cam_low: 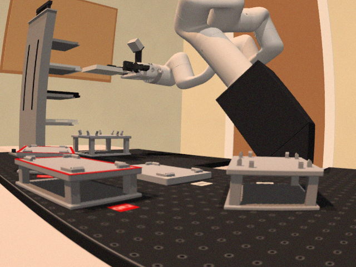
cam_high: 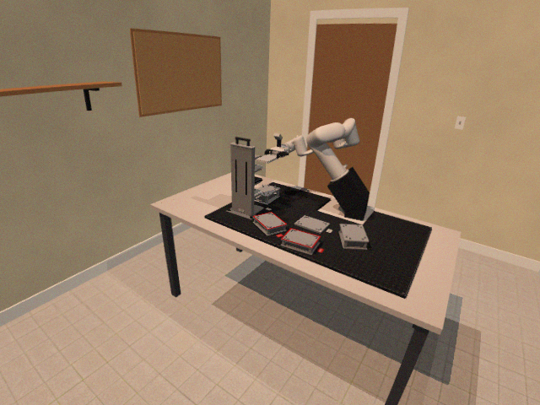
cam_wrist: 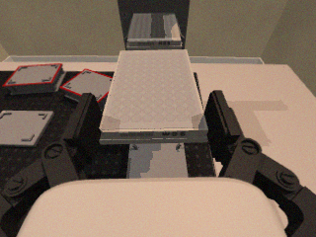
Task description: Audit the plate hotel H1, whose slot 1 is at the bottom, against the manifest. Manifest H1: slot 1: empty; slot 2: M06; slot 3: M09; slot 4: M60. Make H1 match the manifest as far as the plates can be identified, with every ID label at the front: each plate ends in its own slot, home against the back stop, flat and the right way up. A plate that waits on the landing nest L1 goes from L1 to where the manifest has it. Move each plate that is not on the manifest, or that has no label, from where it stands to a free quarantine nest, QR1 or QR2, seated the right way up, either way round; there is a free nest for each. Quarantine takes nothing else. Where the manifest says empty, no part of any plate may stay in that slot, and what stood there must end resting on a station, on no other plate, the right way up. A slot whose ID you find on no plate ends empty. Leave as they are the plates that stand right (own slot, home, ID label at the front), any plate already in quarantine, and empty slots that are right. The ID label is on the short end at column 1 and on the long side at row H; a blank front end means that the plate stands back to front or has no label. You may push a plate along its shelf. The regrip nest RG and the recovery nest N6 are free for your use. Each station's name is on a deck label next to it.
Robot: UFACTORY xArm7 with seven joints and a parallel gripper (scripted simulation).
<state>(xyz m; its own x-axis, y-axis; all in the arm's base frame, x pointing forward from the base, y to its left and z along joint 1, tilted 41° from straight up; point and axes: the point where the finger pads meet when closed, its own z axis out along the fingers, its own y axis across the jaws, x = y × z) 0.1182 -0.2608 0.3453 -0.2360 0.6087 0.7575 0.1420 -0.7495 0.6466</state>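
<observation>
Now: the pale plate 5 cm ahead of my hand, 2 cm below it and 1 cm to the left of it. Also, from my hand: black plate (23 cm ahead, 11 cm below, 3 cm to the left); clear plate (23 cm ahead, 19 cm below, 3 cm to the left); RG label (29 cm below, 5 cm behind, 1 cm to the right).
</observation>
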